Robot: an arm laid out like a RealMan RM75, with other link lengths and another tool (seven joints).
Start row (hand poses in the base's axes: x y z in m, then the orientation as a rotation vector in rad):
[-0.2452 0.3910 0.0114 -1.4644 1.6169 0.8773]
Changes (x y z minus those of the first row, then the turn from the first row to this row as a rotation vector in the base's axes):
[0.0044 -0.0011 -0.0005 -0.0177 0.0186 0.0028]
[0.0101 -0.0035 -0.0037 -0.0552 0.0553 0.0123]
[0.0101 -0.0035 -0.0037 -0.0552 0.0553 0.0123]
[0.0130 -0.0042 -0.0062 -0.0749 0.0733 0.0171]
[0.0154 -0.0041 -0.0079 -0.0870 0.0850 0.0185]
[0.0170 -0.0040 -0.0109 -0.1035 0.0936 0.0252]
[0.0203 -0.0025 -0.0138 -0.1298 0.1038 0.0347]
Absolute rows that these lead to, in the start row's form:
[-0.2408 0.3899 0.0109 -1.4750 1.6405 0.8827]
[-0.2351 0.3875 0.0077 -1.5014 1.6864 0.8936]
[-0.2351 0.3875 0.0077 -1.5014 1.6864 0.8936]
[-0.2322 0.3868 0.0052 -1.5152 1.7098 0.8980]
[-0.2298 0.3869 0.0035 -1.5221 1.7256 0.9004]
[-0.2282 0.3870 0.0005 -1.5378 1.7388 0.8998]
[-0.2249 0.3885 -0.0024 -1.5626 1.7579 0.8951]

